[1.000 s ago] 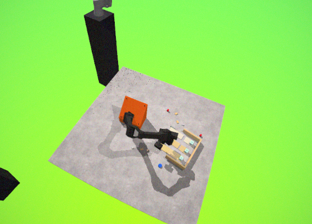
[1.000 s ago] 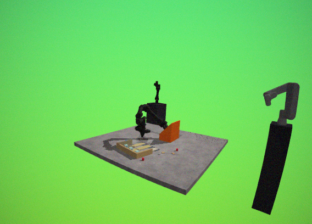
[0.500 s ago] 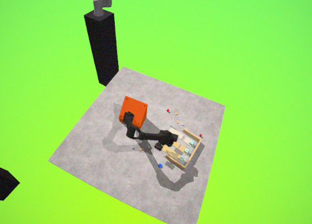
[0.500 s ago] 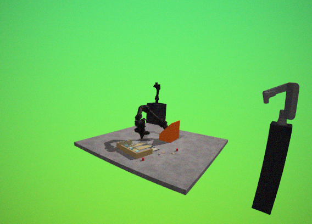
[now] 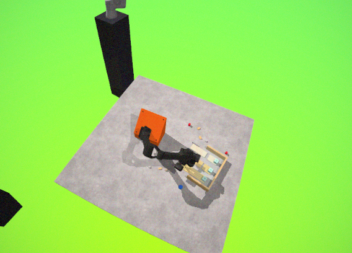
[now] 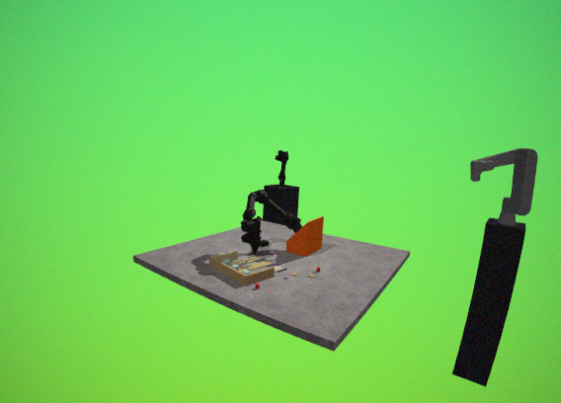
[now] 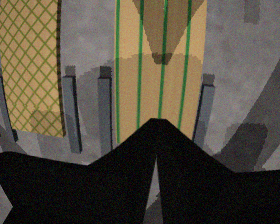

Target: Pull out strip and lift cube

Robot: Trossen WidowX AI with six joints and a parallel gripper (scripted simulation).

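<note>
My gripper tip is 90 mm to the right of the cross-hatched strip, 60 mm short of it and 30 mm above it. Also, from my gripper tip: blue piece: 160 mm to the right, 80 mm ahead, 30 mm below.
</note>
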